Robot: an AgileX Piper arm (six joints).
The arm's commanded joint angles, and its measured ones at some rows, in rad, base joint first. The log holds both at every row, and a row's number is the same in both.
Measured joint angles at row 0:
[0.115 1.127 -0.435 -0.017 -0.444 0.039]
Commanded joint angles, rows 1 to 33:
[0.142 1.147 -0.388 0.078 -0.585 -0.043]
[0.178 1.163 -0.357 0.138 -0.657 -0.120]
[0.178 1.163 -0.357 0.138 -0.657 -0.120]
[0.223 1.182 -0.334 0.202 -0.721 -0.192]
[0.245 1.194 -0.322 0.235 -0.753 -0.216]
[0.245 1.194 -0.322 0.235 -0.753 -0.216]
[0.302 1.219 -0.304 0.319 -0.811 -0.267]
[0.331 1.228 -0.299 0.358 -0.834 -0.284]
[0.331 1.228 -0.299 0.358 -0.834 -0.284]
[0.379 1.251 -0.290 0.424 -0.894 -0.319]
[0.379 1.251 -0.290 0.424 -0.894 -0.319]
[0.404 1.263 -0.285 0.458 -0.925 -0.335]
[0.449 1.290 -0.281 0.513 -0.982 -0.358]
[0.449 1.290 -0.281 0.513 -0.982 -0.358]
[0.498 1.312 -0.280 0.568 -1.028 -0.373]
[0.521 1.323 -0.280 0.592 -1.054 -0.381]
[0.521 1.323 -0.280 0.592 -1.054 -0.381]
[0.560 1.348 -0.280 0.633 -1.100 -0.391]
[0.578 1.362 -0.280 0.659 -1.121 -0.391]
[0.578 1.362 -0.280 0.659 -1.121 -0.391]
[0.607 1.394 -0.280 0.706 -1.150 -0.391]
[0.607 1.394 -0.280 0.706 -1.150 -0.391]
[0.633 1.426 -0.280 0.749 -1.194 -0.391]
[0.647 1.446 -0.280 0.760 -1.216 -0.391]
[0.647 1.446 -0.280 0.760 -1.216 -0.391]
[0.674 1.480 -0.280 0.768 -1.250 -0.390]
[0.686 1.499 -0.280 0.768 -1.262 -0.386]
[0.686 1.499 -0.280 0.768 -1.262 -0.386]
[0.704 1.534 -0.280 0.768 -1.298 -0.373]
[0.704 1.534 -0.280 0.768 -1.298 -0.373]
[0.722 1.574 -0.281 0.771 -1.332 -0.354]
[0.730 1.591 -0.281 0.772 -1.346 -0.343]
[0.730 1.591 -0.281 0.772 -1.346 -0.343]
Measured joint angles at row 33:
[0.709 1.553 -0.283 0.767 -1.200 -0.365]
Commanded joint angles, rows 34 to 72:
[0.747 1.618 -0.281 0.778 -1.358 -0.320]
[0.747 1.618 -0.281 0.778 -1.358 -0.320]
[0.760 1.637 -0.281 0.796 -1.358 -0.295]
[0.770 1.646 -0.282 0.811 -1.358 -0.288]
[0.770 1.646 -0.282 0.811 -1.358 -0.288]
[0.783 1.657 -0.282 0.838 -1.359 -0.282]
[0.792 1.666 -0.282 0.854 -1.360 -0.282]
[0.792 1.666 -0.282 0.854 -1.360 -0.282]
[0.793 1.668 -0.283 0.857 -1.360 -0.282]
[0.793 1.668 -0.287 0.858 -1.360 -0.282]
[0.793 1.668 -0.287 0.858 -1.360 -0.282]
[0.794 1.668 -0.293 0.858 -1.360 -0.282]
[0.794 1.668 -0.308 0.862 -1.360 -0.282]
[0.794 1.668 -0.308 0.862 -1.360 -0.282]
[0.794 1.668 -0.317 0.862 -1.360 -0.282]
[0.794 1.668 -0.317 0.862 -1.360 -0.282]
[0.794 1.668 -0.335 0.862 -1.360 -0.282]
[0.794 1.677 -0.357 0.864 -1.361 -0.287]
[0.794 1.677 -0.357 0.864 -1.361 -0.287]
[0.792 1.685 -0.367 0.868 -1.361 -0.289]
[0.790 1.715 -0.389 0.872 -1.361 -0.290]
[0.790 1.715 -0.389 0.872 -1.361 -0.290]
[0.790 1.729 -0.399 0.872 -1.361 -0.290]
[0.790 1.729 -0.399 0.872 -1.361 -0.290]
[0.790 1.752 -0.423 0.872 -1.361 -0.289]
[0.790 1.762 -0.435 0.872 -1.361 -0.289]
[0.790 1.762 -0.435 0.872 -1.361 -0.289]
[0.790 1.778 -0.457 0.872 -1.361 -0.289]
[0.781 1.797 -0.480 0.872 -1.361 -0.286]
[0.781 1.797 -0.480 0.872 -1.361 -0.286]
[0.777 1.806 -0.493 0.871 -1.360 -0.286]
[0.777 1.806 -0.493 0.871 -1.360 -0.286]
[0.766 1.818 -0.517 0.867 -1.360 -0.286]
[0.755 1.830 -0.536 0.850 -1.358 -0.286]
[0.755 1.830 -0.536 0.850 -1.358 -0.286]
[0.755 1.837 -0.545 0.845 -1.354 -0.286]
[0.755 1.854 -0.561 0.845 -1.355 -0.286]
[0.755 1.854 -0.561 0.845 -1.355 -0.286]
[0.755 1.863 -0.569 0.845 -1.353 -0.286]
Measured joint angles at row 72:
[0.760 1.851 -0.553 0.860 -1.212 -0.290]
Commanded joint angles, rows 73 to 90:
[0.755 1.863 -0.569 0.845 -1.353 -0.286]
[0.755 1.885 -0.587 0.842 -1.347 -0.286]
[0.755 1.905 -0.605 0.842 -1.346 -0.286]
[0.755 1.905 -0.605 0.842 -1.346 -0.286]
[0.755 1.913 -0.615 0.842 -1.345 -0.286]
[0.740 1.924 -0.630 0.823 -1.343 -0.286]
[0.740 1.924 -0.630 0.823 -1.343 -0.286]
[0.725 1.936 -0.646 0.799 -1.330 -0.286]
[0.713 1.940 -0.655 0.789 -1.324 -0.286]
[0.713 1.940 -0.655 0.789 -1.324 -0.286]
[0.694 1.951 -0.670 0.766 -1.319 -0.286]
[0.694 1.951 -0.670 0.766 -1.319 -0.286]
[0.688 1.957 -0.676 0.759 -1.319 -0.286]
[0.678 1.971 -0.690 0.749 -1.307 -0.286]
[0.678 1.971 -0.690 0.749 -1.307 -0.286]
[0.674 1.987 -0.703 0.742 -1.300 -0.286]
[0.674 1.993 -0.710 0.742 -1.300 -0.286]
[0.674 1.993 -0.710 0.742 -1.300 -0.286]
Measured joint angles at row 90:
[0.681 1.978 -0.688 0.765 -1.217 -0.290]
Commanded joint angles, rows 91 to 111:
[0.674 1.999 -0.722 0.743 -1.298 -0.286]
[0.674 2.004 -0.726 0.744 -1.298 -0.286]
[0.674 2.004 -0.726 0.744 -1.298 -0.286]
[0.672 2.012 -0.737 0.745 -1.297 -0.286]
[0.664 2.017 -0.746 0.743 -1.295 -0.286]
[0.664 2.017 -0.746 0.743 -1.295 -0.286]
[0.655 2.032 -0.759 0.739 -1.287 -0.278]
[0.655 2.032 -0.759 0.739 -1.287 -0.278]
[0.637 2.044 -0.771 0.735 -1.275 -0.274]
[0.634 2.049 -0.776 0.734 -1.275 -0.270]
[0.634 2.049 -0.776 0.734 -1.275 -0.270]
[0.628 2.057 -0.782 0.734 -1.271 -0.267]
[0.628 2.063 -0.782 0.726 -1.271 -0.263]
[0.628 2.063 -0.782 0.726 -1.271 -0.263]
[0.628 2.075 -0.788 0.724 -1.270 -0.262]
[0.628 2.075 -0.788 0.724 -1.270 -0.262]
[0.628 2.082 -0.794 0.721 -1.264 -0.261]
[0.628 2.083 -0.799 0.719 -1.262 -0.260]
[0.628 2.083 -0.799 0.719 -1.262 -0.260]
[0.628 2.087 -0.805 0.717 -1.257 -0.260]
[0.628 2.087 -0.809 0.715 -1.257 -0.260]
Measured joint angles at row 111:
[0.631 2.086 -0.792 0.731 -1.217 -0.266]
